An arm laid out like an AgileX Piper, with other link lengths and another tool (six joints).
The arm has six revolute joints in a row. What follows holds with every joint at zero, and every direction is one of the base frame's.
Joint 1 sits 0.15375 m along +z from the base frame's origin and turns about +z.
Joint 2 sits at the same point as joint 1 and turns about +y.
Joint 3 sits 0.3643 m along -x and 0.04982 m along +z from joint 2 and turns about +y.
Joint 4 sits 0.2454 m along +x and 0.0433 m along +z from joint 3 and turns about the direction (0.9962, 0, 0.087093).
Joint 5 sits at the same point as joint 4 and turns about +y.
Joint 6 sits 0.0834 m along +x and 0.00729 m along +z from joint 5 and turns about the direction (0.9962, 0, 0.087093).
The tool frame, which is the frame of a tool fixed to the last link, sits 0.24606 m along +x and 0.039 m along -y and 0.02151 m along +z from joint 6; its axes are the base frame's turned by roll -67.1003, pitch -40.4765 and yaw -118.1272 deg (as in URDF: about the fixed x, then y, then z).
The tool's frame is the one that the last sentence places.
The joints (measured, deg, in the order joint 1, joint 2, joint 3, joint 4, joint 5, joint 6), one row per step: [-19.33 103.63 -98.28 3.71 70.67 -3.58]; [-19.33 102.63 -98.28 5.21 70.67 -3.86]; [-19.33 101.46 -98.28 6.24 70.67 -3.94]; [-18.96 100.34 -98.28 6.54 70.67 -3.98]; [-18.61 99.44 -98.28 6.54 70.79 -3.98]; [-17.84 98.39 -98.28 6.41 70.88 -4.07]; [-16.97 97.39 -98.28 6.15 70.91 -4.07]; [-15.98 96.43 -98.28 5.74 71.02 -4.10]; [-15.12 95.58 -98.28 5.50 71.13 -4.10]
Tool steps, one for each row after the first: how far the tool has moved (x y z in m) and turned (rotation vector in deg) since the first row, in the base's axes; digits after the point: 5 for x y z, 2 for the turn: [0.00202 0.00799 0.00827 0.99 -1.43 0.27]; [0.00274 0.01371 0.01818 1.54 -2.87 0.37]; [0.00304 0.01870 0.02775 1.45 -4.02 0.81]; [0.00223 0.02215 0.03514 1.21 -4.75 1.19]; [0.00217 0.02832 0.04388 0.77 -5.61 2.07]; [0.00225 0.03452 0.05228 0.26 -6.44 2.95]; [0.00187 0.04100 0.06014 -0.35 -7.12 3.97]; [0.00141 0.04726 0.06700 -0.75 -7.76 4.83]
